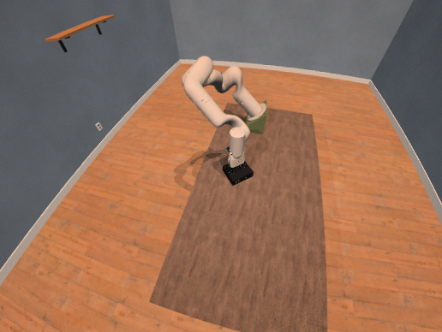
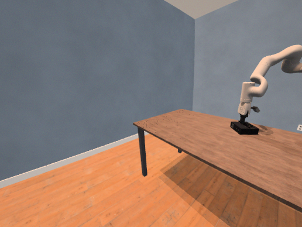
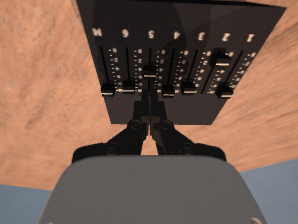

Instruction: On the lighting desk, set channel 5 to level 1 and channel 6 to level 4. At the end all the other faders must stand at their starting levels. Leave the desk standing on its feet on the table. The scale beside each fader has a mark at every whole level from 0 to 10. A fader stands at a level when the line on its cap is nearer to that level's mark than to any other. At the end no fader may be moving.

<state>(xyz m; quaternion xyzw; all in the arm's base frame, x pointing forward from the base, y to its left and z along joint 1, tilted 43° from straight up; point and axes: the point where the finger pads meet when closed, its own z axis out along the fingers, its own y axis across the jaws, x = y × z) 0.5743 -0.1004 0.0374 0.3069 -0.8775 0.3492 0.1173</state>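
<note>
Now: the channel 5 fader cap 3 cm below my hand, 2 cm to the right of it and 2 cm behind it. Also, from my hand: fader 4: 3 cm below, 2 cm behind, 1 cm to the left; then channel 6 fader cap: 3 cm below, 2 cm to the right, 1 cm ahead; then fader 2: 7 cm behind, 3 cm to the left, 3 cm below.
</note>
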